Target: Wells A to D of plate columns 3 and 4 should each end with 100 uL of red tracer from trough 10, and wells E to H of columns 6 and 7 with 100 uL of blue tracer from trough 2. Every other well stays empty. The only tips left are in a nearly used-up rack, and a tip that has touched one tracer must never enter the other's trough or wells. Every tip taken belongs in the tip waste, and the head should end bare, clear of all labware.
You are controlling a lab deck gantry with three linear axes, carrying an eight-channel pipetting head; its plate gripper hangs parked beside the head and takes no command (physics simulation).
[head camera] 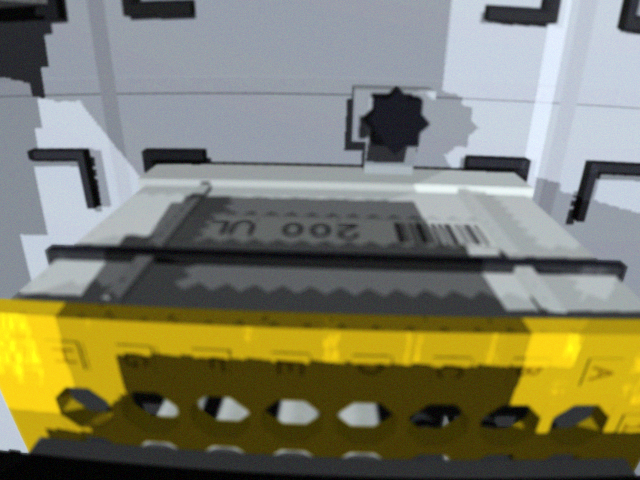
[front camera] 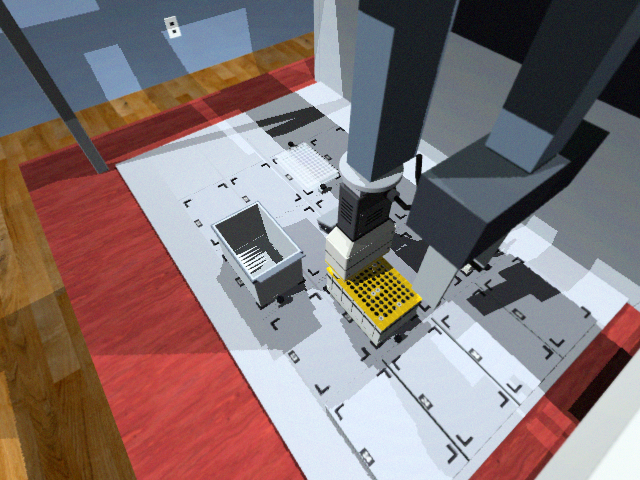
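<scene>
The pipetting head (front camera: 358, 250) (head camera: 330, 469) is low over the yellow tip rack (front camera: 356, 297) (head camera: 289, 341), at its column 2 end. Its nozzles are hidden, so whether tips are seated on them cannot be told. In the head camera, column 1 holes are empty; pale tip rims (head camera: 292, 453) show behind them in column 2, rows D to G, at the head's edge. A few loose white tips (front camera: 376, 292) stand farther along the rack. The clear plate (front camera: 307, 164) is at the back. The parked plate gripper (front camera: 326, 222) shows partly beside the head; its fingers are unclear. Troughs are hidden.
The open grey tip waste bin (front camera: 279, 268) stands left of the rack. The dark gantry block (front camera: 449, 206) hangs right of the head. A dark knob (head camera: 395, 121) stands on the deck beyond the rack's column 1 end.
</scene>
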